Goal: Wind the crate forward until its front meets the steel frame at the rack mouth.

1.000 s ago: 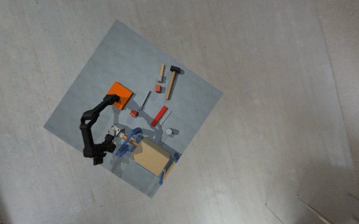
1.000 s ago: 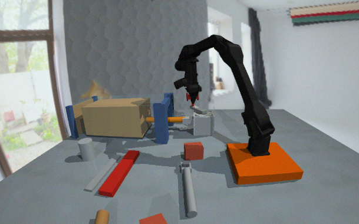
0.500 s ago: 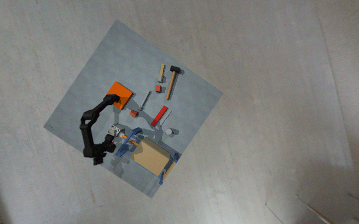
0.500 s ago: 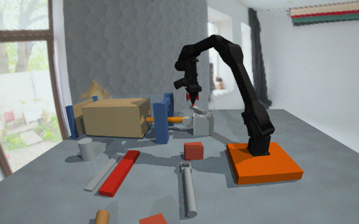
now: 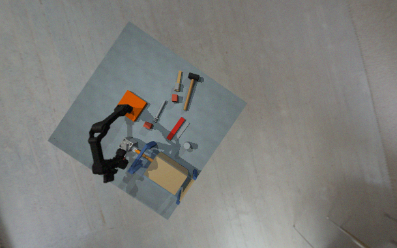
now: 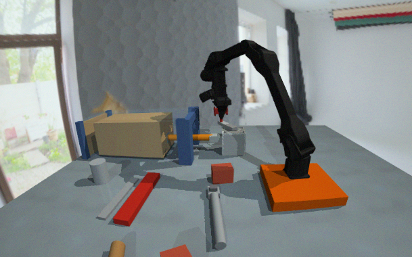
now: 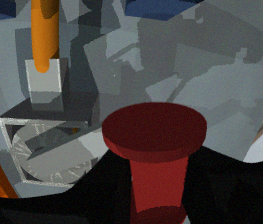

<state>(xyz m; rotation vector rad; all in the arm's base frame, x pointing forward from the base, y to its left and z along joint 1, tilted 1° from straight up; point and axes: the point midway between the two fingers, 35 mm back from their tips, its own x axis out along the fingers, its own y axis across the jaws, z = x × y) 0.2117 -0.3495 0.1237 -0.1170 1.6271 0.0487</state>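
My gripper tip is now 2 cm below the red knob. The rest, counted from my gripper tip: grey crank handle 2 cm behind, 3 cm to the left, 1 cm below; then grey winch 6 cm behind, 8 cm to the left, 8 cm below; then frame 12 cm ahead, 8 cm to the left, 1 cm below.
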